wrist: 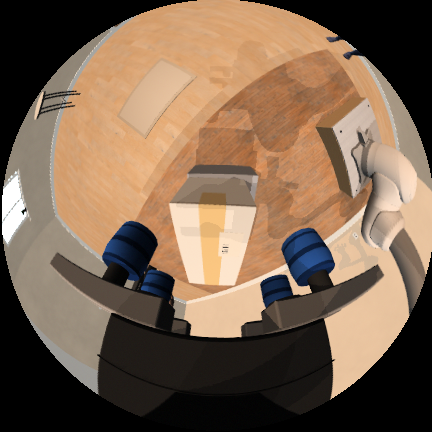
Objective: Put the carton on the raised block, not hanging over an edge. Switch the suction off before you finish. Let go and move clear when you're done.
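Where they show: hand, tool point: [218,267]; arm's base, link origin: [365,155].
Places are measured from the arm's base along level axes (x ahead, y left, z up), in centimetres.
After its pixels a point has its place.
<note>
The carton [185,235] {y -37.3, x 60.2, z 17.1 cm}, pale with an orange tape strip and a barcode label, stands upright on the raised block [222,170] {y -36.7, x 48.5, z -1.3 cm} in the middle of the wrist view. A grey margin of the block shows beyond the carton's far side and at its right; its near and left edges are hidden by the carton. My gripper [218,271] {y -36.3, x 49.6, z 29.2 cm}, four blue suction cups on a dark bracket, is open and empty. The cups are apart from the carton, which shows between and beyond them.
A flat tan panel [157,97] lies on the wooden floor at the upper left. The robot's pedestal [336,157] {y -7.7, x 13.5, z -4.7 cm} and white arm [387,165] {y -6.1, x 5.3, z 15.6 cm} are at the right. A thin-legged piece of furniture [39,105] shows at the far left. Dark blue objects [354,54] show at the upper right.
</note>
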